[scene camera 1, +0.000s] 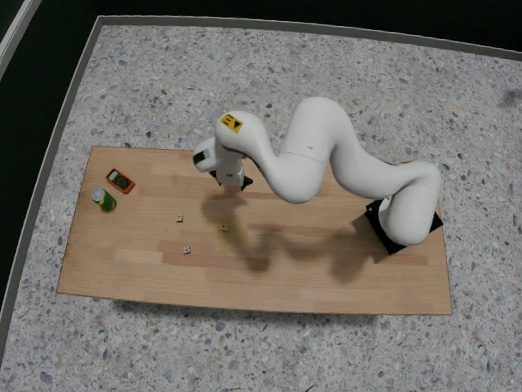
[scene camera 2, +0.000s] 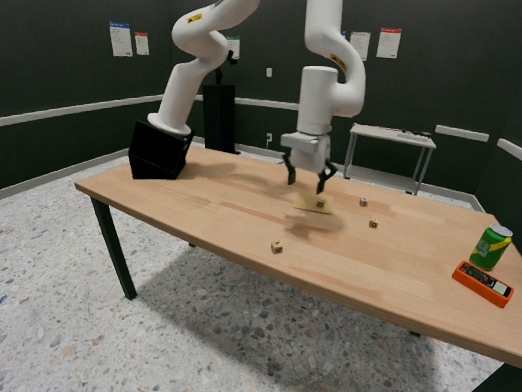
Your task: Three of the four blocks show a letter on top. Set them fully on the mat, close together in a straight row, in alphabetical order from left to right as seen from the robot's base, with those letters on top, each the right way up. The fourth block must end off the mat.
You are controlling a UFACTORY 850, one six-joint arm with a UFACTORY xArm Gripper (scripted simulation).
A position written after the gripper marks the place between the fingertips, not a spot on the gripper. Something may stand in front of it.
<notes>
In view: the gripper (scene camera 2: 305,187) and a tan mat (scene camera 1: 236,238).
</notes>
